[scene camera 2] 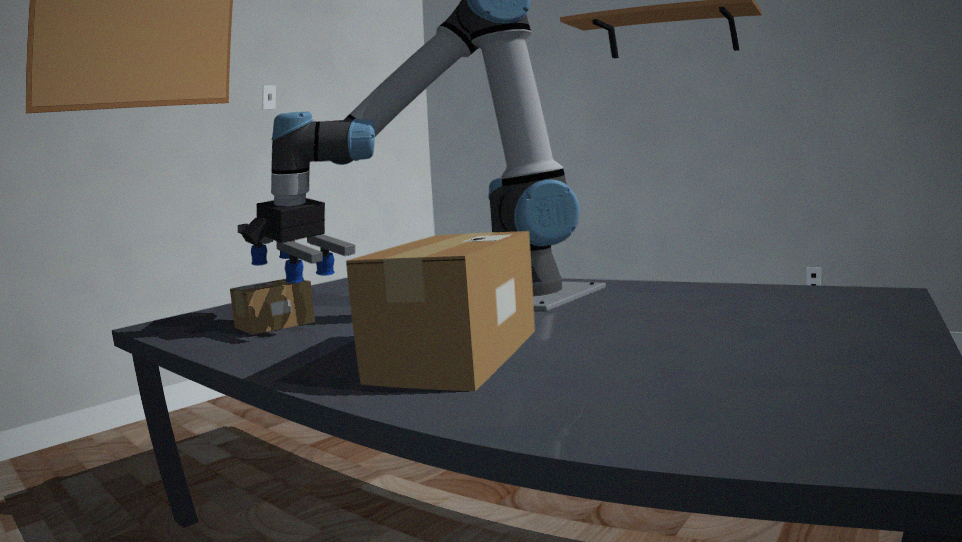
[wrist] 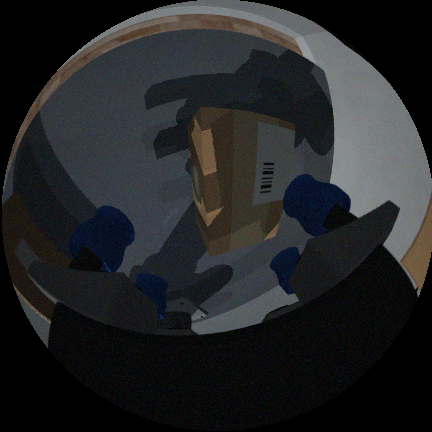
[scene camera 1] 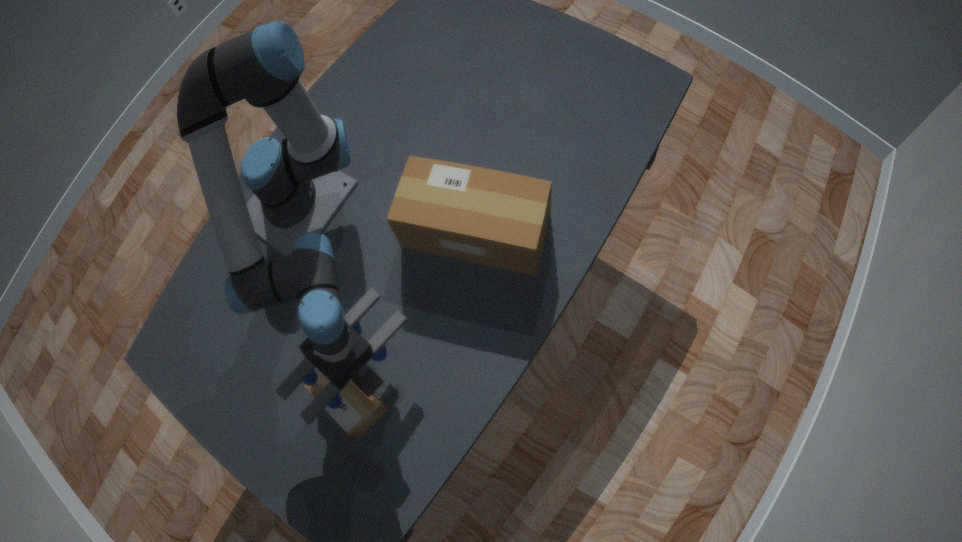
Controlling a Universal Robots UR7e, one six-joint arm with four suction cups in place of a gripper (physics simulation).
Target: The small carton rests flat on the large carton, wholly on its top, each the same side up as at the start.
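Places are measured from the arm's base along level axes (x left, y back, z up), in centimetres.
Pixels of known places: hand, tool point: (scene camera 2: 290, 267) (wrist: 214, 251); arm's base, link origin: (wrist: 171, 317) (scene camera 1: 289, 200).
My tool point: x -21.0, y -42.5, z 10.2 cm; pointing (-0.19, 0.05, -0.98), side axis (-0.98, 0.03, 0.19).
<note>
For each thing: its middle in the pictures, then the offset to it from my tool point. Level surfaces: height alone.
- small carton, body centre: (wrist: 235, 181) (scene camera 2: 271, 305) (scene camera 1: 346, 397) dz -7.2, dx -5.5, dy -2.3 cm
- large carton, body centre: (scene camera 2: 452, 301) (scene camera 1: 472, 214) dz -3.4, dx +41.2, dy -0.6 cm
- dark table, surface height: dz -11.1 cm
The small carton (scene camera 1: 363, 412) (scene camera 2: 280, 307) (wrist: 239, 170) stands on the dark table with its barcode label facing up. The large carton (scene camera 1: 471, 207) (scene camera 2: 411, 329) (wrist: 19, 220) stands apart from it on the same table, with its taped, labelled top up and bare. My gripper (scene camera 1: 344, 364) (scene camera 2: 291, 262) (wrist: 215, 250) is open: its four blue suction cups hang above the small carton and hold nothing. In scene camera 2 a gap shows between most cups and the carton; one cup overlaps its top edge there. The arm partly hides the small carton in scene camera 1.
The dark table (scene camera 1: 572, 100) (scene camera 2: 740, 377) (wrist: 100, 100) carries the arm's base plate (scene camera 1: 336, 185) (scene camera 2: 575, 294) behind the cartons. The small carton is near one end of the table. A wall shelf (scene camera 2: 666, 12) and a brown board (scene camera 2: 127, 53) are on the walls.
</note>
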